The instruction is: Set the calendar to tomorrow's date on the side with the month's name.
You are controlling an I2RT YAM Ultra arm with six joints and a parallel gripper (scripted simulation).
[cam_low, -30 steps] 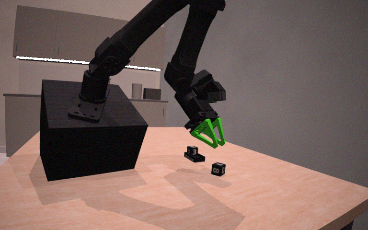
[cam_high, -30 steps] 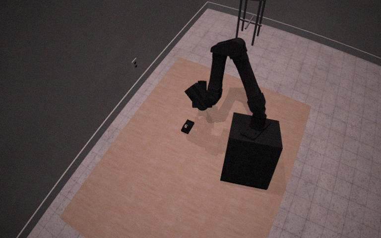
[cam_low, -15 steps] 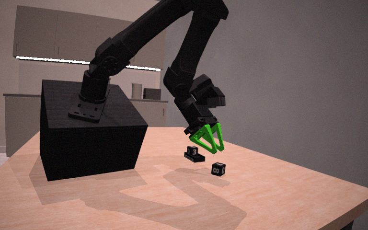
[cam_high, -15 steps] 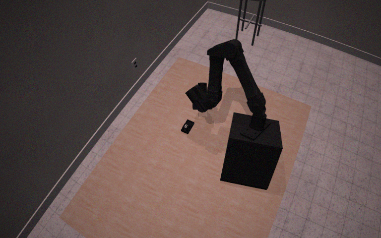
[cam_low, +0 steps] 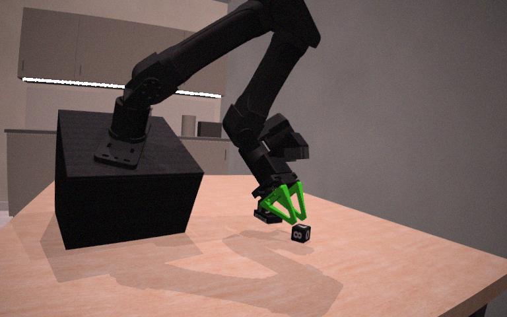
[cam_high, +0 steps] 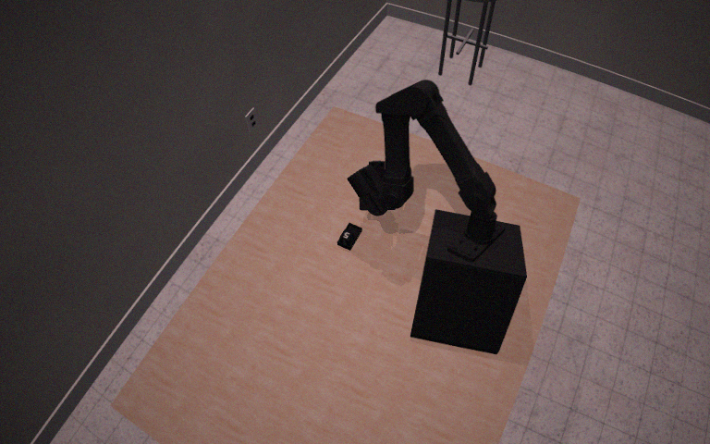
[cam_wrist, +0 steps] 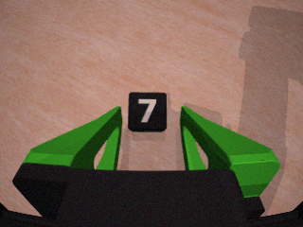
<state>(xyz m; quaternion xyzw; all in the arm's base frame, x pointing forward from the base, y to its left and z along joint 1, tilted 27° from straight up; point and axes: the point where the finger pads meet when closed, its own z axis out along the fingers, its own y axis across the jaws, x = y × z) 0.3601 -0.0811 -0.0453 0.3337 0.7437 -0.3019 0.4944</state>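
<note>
Now: the black cube 3 cm below my hand, 1 cm to the right of it and 1 cm ahead of it. Round my hand: black tray 15 cm to the left, 4 cm below, 1 cm behind.
</note>
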